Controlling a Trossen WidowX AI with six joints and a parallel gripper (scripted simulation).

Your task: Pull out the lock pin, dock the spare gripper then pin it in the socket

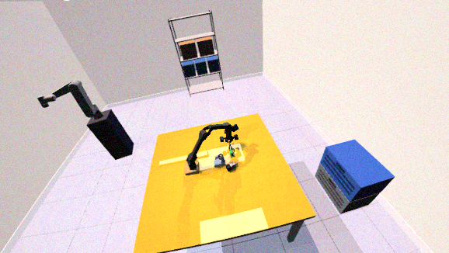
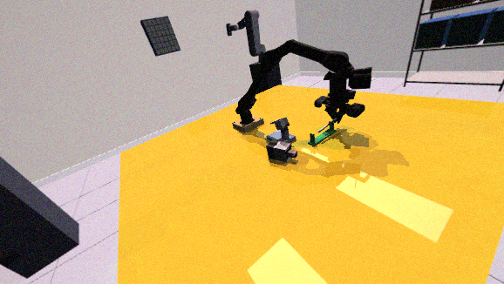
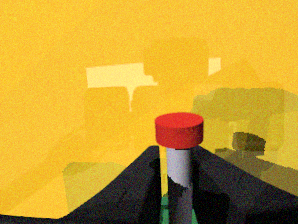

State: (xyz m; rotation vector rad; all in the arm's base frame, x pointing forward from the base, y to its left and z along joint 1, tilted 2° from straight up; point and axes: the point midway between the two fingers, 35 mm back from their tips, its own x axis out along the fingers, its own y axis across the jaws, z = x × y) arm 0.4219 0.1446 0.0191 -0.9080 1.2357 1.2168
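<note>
My gripper tip is 100 mm to the left of the green cradle and 20 mm past it. From my gripper tip the other things lie so: spare gripper 290 mm to the right, 70 mm behind, 10 mm above; mount 190 mm to the right, 150 mm behind, 30 mm above.
</note>
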